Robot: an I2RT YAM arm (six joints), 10 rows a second.
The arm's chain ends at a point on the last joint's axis. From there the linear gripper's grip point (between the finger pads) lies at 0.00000 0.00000 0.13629 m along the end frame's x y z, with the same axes.
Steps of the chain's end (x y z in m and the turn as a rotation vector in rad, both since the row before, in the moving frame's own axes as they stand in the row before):
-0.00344, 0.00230, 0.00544, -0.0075, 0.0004, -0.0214
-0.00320, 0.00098, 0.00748, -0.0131, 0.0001, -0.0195
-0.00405, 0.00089, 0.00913, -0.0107, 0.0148, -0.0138
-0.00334, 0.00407, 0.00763, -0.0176, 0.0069, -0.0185
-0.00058, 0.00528, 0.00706, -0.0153, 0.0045, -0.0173
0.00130, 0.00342, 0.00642, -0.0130, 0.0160, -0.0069
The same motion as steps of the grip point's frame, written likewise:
-0.00337, 0.00332, 0.00544, -0.0075, 0.0004, -0.0214
-0.00317, 0.00277, 0.00747, -0.0131, 0.0001, -0.0195
-0.00202, 0.00233, 0.00911, -0.0107, 0.0148, -0.0138
-0.00238, 0.00646, 0.00761, -0.0176, 0.0069, -0.0185
0.00005, 0.00736, 0.00704, -0.0153, 0.0045, -0.0173
0.00349, 0.00518, 0.00639, -0.0130, 0.0160, -0.0069

